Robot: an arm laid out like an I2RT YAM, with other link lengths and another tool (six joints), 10 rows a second.
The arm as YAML. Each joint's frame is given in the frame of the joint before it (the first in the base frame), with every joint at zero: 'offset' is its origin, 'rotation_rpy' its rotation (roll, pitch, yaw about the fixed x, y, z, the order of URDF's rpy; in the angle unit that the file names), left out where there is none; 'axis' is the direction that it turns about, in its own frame. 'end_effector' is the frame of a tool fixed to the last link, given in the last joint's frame.
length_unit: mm
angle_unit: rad
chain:
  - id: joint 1
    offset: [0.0, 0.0, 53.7]
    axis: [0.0, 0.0, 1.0]
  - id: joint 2
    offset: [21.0, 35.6, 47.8]
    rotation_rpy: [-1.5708, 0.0, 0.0]
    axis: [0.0, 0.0, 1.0]
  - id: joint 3
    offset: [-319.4, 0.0, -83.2]
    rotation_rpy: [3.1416, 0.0, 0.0]
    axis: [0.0, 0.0, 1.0]
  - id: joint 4
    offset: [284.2, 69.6, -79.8]
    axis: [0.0, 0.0, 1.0]
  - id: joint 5
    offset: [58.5, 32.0, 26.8]
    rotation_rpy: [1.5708, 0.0, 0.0]
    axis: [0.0, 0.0, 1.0]
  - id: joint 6
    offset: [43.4, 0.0, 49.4]
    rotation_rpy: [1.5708, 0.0, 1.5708]
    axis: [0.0, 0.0, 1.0]
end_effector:
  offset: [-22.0, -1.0, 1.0]
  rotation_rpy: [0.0, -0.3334, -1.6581]
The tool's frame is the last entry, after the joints.
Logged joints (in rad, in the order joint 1, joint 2, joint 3, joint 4, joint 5, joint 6), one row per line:
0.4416 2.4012 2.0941 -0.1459 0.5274 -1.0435
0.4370 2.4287 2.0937 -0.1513 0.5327 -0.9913
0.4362 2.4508 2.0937 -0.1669 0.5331 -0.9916
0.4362 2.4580 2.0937 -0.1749 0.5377 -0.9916
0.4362 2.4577 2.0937 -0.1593 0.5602 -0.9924
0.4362 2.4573 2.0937 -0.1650 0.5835 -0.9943
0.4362 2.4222 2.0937 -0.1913 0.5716 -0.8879
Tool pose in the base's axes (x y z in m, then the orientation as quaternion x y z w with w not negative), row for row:
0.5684 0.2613 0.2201 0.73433 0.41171 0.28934 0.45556
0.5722 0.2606 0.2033 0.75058 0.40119 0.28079 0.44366
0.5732 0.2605 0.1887 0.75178 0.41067 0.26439 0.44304
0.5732 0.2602 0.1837 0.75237 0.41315 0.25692 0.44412
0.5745 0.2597 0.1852 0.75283 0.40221 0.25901 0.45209
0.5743 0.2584 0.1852 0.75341 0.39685 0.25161 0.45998
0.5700 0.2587 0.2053 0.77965 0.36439 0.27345 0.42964
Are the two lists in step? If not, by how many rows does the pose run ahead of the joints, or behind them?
They are in step.
